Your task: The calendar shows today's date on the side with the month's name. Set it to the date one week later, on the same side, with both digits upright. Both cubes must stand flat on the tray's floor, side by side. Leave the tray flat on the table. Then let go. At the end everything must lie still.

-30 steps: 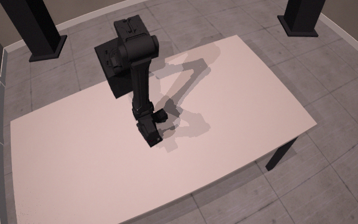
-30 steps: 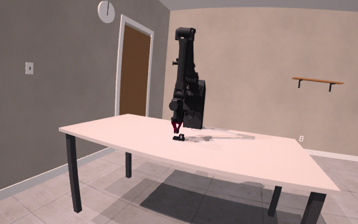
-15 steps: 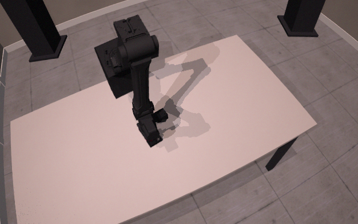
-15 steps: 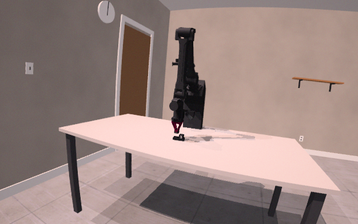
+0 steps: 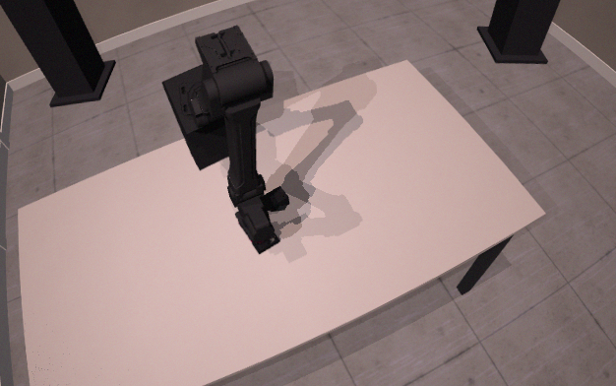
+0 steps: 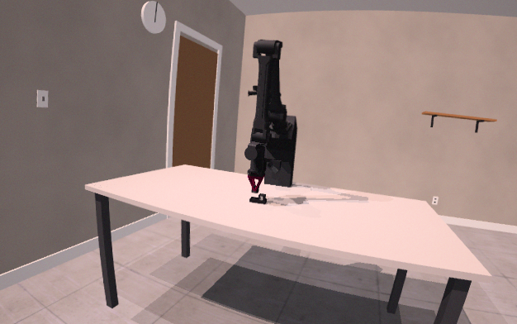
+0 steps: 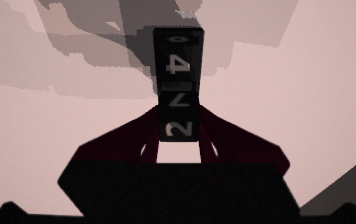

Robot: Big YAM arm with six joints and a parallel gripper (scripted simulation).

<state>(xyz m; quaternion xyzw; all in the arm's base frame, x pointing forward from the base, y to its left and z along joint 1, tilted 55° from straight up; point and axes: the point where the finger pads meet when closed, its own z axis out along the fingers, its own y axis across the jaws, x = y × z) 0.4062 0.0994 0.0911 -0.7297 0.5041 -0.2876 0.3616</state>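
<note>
The black tray is 50 mm below my hand, 10 mm to the left of it and 10 mm behind it. From my hand the other things lie so: black calendar block (40 mm below, 30 mm to the left, 20 mm behind).
</note>
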